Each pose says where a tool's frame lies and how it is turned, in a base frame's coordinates. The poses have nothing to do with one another.
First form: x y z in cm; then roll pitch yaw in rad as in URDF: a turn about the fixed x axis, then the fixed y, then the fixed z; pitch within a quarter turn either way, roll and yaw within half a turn.
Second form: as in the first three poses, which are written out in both.
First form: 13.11, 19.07, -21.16, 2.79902, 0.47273, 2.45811
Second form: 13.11, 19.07, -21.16, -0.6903, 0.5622, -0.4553, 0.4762, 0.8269, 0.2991
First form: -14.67, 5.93, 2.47, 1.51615, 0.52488, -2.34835
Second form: -14.67, 5.93, 2.47, -0.6071, -0.6167, -0.5011, -0.3121, -0.3949, 0.8641
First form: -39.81, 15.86, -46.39, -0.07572, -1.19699, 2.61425
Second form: -39.81, 15.86, -46.39, -0.3156, 0.1838, 0.9309, -0.5627, -0.8262, -0.0276
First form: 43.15, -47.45, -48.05, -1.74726, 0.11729, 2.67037
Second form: 43.15, -47.45, -48.05, -0.8849, 0.4509, -0.1170, 0.1823, 0.1041, -0.9777
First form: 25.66, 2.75, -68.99, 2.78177, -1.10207, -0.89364
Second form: 25.66, 2.75, -68.99, 0.2831, -0.3521, 0.8921, -0.9263, -0.3416, 0.1591
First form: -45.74, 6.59, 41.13, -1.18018, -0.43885, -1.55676
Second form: -45.74, 6.59, 41.13, 0.0127, -0.9052, 0.4249, 0.3862, -0.3875, -0.8371
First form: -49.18, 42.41, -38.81, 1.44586, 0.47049, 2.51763
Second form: -49.18, 42.41, -38.81, -0.7234, 0.5208, -0.4533, -0.4378, 0.1617, 0.8844
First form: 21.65, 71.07, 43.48, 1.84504, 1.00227, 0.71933
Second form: 21.65, 71.07, 43.48, 0.4050, 0.3547, -0.8427, 0.7887, 0.3308, 0.5183
